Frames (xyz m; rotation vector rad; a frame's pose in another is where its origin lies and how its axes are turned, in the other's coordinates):
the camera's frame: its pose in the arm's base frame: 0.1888 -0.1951 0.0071 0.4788 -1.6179 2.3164
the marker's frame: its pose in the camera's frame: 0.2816 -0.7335 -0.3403 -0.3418 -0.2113 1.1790
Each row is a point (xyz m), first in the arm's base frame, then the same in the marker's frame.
Working: the arm's base frame: its pose in the marker's frame: 0.6552 0.2972 0.2730 -0.3020 -1.7725 1.5997

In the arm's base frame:
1: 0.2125 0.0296 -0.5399
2: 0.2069 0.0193 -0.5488
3: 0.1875 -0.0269 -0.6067
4: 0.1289 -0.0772 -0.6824
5: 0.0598 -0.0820 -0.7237
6: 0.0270 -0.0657 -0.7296
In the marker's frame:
1: 0.8400 0.8471 0.3044
2: 0.8526 0.8485 0.3119
3: 0.9166 0.8718 0.3468
4: 1.0212 0.8842 0.3714
5: 1.0983 0.8731 0.3507
6: 1.1209 0.8610 0.3238

